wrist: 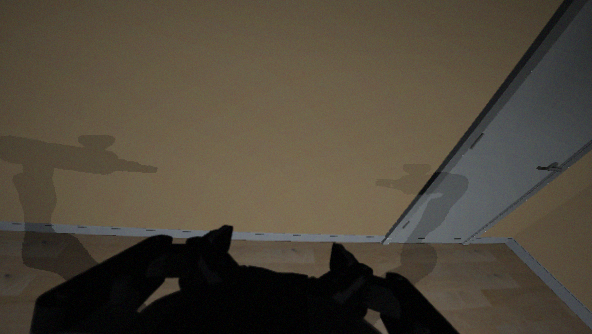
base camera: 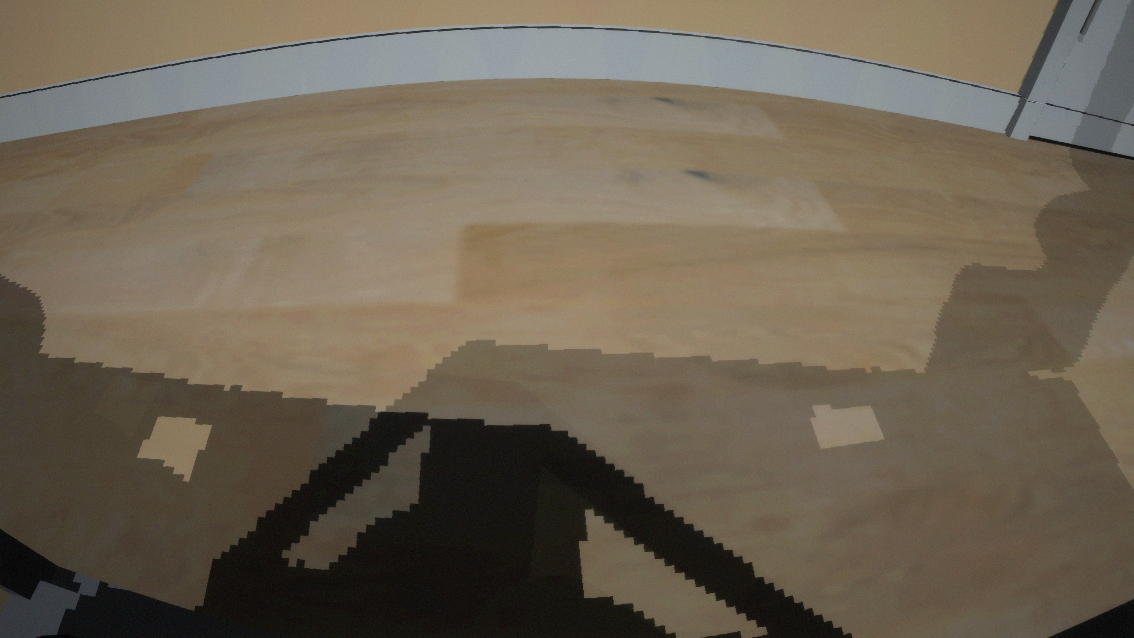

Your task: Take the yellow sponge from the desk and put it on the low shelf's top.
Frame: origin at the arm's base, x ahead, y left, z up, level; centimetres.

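Seen in the pictures: gripper, fingertip midpoint: (wrist: 281, 246).
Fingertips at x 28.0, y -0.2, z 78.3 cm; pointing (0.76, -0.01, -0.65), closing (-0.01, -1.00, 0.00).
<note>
A point is followed by its place in that frame.
My gripper (wrist: 281, 246) @(x 28.0, y -0.2, z 78.3 cm) shows at the bottom of the wrist view, with its two dark fingers wide apart. It is open, with no object between the fingertips. It points toward a plain tan wall and the wood floor below it. The yellow sponge, the desk and the low shelf do not show in the base camera view or in the wrist view.
A tan wall (base camera: 507, 11) @(x 97.0, y 12.1, z -28.7 cm) (wrist: 280, 110) @(x 97.5, y 9.0, z 64.7 cm) with a pale baseboard (base camera: 507, 53) @(x 95.7, y 11.8, z -35.4 cm) (wrist: 300, 238) @(x 99.6, y -16.0, z -35.5 cm) stands ahead. A grey door (wrist: 500, 120) @(x 110.7, y -99.2, z 74.7 cm) with a handle is at the right, near a room corner. Shadows of the robot fall on the wood floor (base camera: 634, 269) @(x 52.4, y -5.9, z -39.7 cm) and wall.
</note>
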